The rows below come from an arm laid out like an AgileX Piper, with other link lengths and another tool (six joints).
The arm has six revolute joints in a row. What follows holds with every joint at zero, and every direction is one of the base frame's. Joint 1 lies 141.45 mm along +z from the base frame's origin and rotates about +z. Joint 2 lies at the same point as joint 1 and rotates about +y. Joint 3 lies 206.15 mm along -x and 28.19 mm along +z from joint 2 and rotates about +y. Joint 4 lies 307.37 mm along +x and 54.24 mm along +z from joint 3 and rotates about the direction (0.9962, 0, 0.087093). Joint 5 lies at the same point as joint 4 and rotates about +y. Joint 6 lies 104.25 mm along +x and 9.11 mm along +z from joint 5 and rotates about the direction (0.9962, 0, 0.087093). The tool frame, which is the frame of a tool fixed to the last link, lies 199.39 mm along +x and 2 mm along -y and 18.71 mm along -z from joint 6; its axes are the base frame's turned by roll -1.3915, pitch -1.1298 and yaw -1.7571 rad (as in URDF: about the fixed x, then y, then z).
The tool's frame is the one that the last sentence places.
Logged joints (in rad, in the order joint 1, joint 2, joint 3, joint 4, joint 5, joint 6), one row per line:
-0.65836, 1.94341, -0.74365, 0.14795, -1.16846, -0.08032
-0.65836, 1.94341, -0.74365, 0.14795, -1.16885, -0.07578
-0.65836, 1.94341, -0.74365, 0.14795, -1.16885, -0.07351
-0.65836, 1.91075, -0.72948, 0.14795, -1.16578, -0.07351
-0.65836, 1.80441, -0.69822, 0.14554, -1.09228, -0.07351
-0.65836, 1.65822, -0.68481, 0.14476, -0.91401, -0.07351
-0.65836, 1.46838, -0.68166, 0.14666, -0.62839, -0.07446
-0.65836, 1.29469, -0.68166, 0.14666, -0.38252, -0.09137
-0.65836, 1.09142, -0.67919, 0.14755, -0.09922, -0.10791
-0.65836, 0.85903, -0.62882, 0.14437, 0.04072, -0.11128
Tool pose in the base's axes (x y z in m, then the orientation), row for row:
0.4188, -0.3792, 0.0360, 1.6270, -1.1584, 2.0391
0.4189, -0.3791, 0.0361, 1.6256, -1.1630, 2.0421
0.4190, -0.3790, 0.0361, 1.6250, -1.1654, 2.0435
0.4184, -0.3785, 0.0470, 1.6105, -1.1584, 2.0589
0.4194, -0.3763, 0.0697, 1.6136, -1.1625, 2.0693
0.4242, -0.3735, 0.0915, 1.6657, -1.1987, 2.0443
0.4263, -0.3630, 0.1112, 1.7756, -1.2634, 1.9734
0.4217, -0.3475, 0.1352, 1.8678, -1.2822, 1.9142
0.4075, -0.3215, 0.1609, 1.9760, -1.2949, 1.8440
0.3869, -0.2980, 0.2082, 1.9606, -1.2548, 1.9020
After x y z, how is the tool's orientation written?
As a rotation vector, in radians.
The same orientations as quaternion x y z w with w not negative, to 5 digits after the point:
0.56415, -0.40167, 0.70704, 0.14316
0.56316, -0.40290, 0.70745, 0.14157
0.56269, -0.40355, 0.70761, 0.14076
0.55767, -0.40112, 0.71294, 0.14076
0.55705, -0.40132, 0.71437, 0.13536
0.57074, -0.41072, 0.70046, 0.12216
0.60089, -0.42755, 0.66783, 0.10066
0.62732, -0.43064, 0.64290, 0.08771
0.65761, -0.43094, 0.61368, 0.07226
0.65073, -0.41647, 0.63128, 0.06774

